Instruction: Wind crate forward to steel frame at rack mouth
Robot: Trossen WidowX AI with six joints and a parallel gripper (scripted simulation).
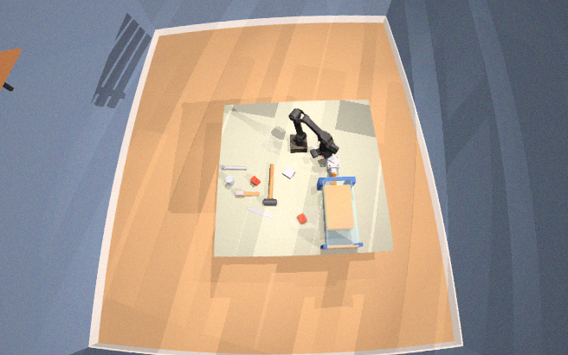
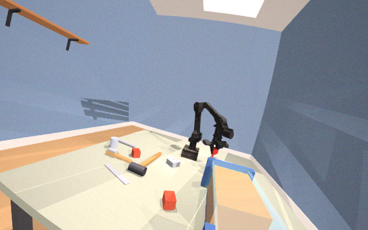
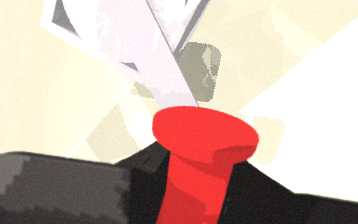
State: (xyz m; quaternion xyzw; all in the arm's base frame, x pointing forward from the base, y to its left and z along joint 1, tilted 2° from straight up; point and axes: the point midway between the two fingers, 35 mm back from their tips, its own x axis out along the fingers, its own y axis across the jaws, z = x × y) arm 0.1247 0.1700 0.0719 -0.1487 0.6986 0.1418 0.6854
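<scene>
Now: gripper tip 20 mm short of the crank arm, 30 mm to the right of it and 10 mm above it. Also, from my gripper tip: blue steel frame (210 mm ahead, 90 mm to the left, 10 mm below); white hand winch (30 mm ahead, 80 mm to the left, 80 mm below); red knob (20 mm above).
</scene>
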